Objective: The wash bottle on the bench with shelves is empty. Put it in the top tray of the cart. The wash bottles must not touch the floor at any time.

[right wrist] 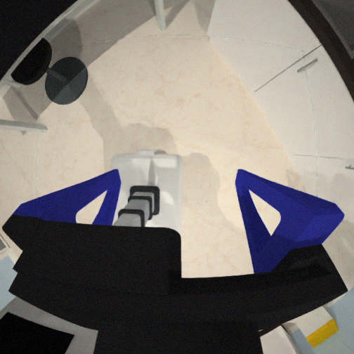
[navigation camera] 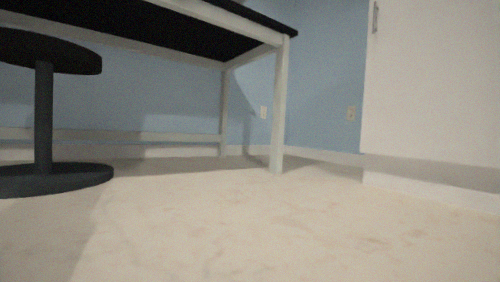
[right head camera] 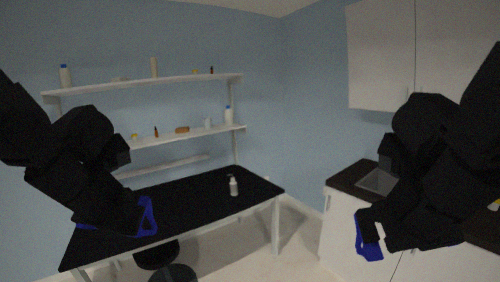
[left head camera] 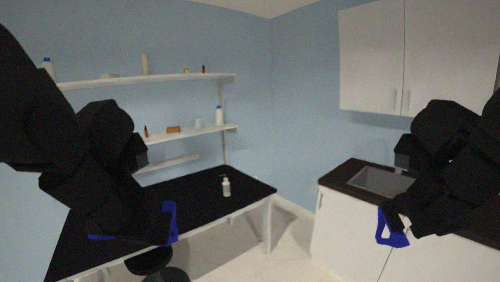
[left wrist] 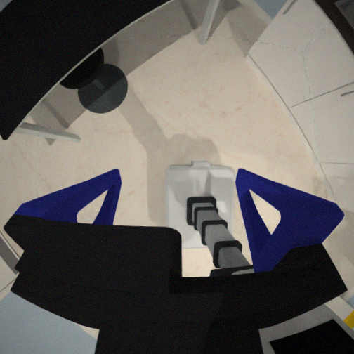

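Note:
The white wash bottle [left head camera: 226, 188] [right head camera: 233, 187] stands upright near the right end of the black-topped bench [left head camera: 200, 200] [right head camera: 200, 202], with its thin spout toward the left. My left gripper [left head camera: 131, 239] [right head camera: 112, 231] [left wrist: 178, 174] is open and empty, in front of the bench and to the left of the bottle. My right gripper [left head camera: 430, 237] [right head camera: 415, 248] [right wrist: 177, 175] is open and empty, far to the right of the bottle, in front of the white cabinets. The bottle does not show in the wrist views. The cart does not show in these views.
A stool [left head camera: 149, 261] [left wrist: 103, 89] [right wrist: 66, 81] [navigation camera: 43, 115] stands at the bench's front edge. Wall shelves [left head camera: 180, 135] [right head camera: 195, 134] with bottles and small items hang above the bench. A counter with a sink [left head camera: 382, 182] [right head camera: 377, 181] and a base cabinet [navigation camera: 430, 90] stand at the right.

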